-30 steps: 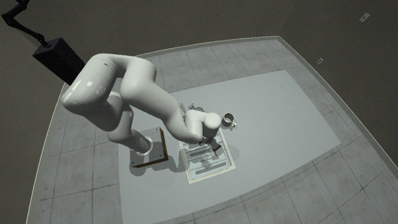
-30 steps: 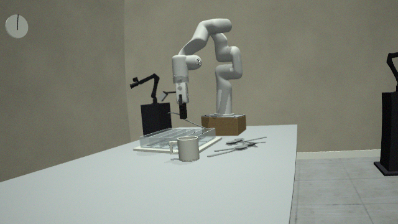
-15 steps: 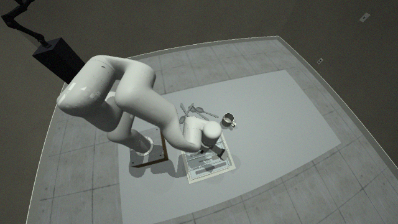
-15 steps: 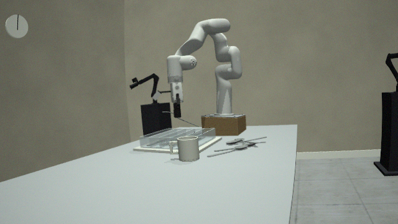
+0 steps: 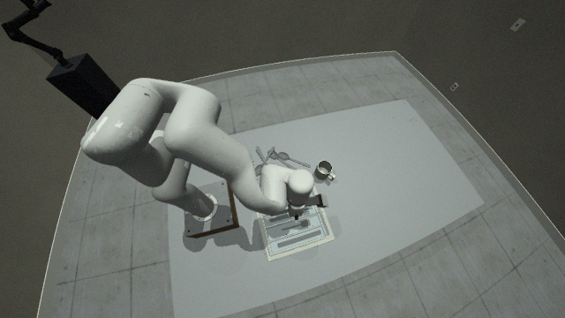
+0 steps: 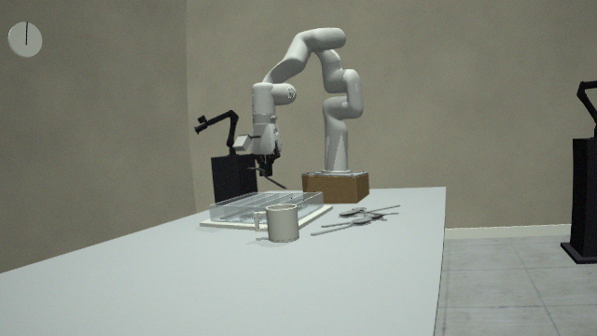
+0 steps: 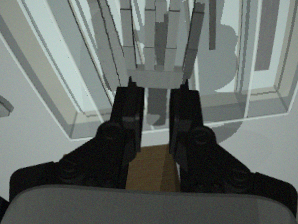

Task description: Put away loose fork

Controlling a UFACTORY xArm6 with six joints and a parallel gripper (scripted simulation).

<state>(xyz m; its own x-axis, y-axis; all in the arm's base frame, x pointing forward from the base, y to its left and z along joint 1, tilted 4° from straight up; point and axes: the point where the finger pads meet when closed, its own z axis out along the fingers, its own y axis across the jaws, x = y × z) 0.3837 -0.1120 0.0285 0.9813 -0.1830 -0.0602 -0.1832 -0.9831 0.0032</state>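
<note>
My hand is 110 mm above the clear cutlery tray. Also, from my hand: white mug 230 mm ahead, 170 mm to the left, 130 mm below.
</note>
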